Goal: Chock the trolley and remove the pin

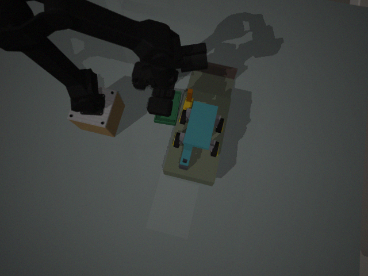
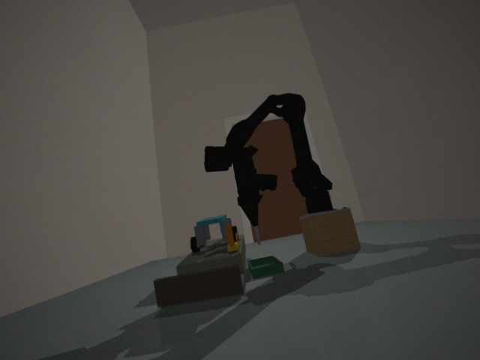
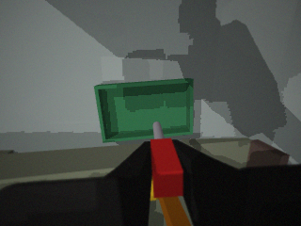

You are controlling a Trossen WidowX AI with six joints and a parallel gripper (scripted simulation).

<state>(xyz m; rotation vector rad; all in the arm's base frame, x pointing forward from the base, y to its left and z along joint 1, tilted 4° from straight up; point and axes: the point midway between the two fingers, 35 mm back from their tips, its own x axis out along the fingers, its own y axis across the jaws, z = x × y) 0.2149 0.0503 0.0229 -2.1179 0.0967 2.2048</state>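
The green tray lies 120 mm below my gripper tip. Also, from my gripper tip: red-headed stop pin right at my gripper tip; blue trolley 100 mm ahead, 110 mm to the right; yellow chock 60 mm ahead, 20 mm to the right, 30 mm below.
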